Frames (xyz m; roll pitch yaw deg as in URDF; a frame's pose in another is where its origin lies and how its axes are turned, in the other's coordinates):
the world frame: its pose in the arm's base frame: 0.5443 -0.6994 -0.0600 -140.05 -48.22 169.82
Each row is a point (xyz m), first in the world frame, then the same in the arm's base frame.
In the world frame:
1: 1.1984 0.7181 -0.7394
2: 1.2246 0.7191 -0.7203
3: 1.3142 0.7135 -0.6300
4: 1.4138 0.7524 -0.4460
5: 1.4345 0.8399 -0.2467
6: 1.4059 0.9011 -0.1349
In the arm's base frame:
1: 0.0172 0.4369 0.9041
2: -0.0132 0.4307 0.9135
3: -0.1312 0.3886 0.9365
4: -0.3339 0.3353 0.9002
5: -0.5117 0.3053 0.7764
6: -0.5890 0.2940 0.6718

